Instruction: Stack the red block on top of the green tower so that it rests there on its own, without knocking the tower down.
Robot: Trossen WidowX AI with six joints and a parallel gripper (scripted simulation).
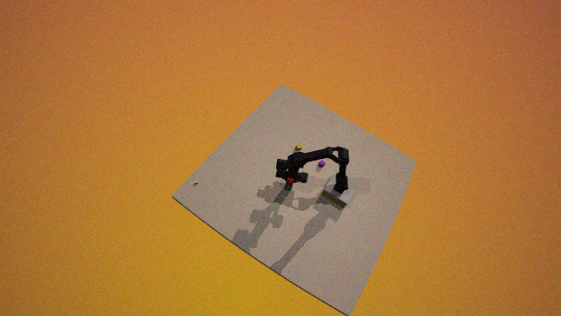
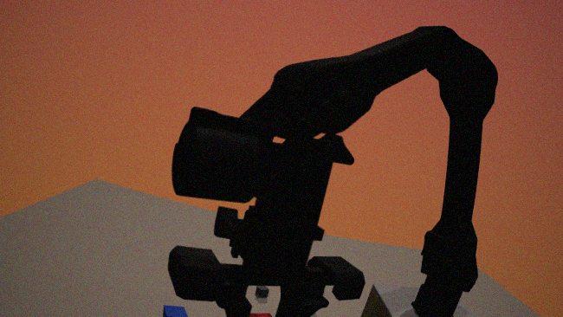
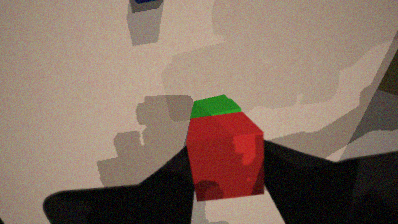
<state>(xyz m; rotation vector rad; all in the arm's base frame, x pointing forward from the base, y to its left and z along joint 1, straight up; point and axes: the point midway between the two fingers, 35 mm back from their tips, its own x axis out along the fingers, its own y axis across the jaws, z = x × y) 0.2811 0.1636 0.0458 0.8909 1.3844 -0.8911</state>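
The red block is 10 mm above my gripper tip. The rest, counted from my gripper tip: purple block (90 mm behind, 290 mm to the right, 70 mm below); blue block (110 mm ahead, 120 mm to the right, 70 mm below); small dark cube (10 mm behind, 300 mm to the right, 80 mm below).
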